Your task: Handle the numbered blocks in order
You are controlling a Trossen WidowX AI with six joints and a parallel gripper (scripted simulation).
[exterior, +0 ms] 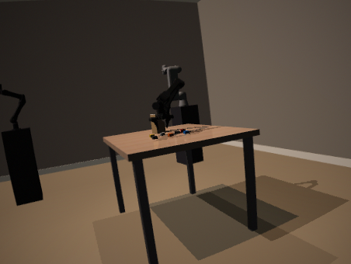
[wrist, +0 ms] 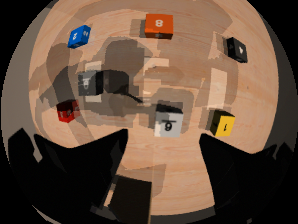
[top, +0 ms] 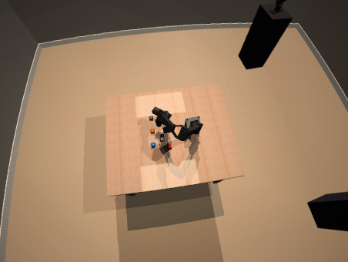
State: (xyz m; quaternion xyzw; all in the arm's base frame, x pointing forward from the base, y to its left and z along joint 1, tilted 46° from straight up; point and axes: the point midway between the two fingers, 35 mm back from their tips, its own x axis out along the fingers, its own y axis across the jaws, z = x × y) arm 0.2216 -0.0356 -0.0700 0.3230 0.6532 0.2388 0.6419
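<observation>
Right now the orange block is 120 mm ahead of my gripper tip and 40 mm below it. Round my gripper tip: yellow block 10 mm behind, 90 mm to the right, 40 mm below; then grey block 60 mm ahead, 90 mm to the left, 40 mm below; then black block 110 mm ahead, 120 mm to the right, 40 mm below.
</observation>
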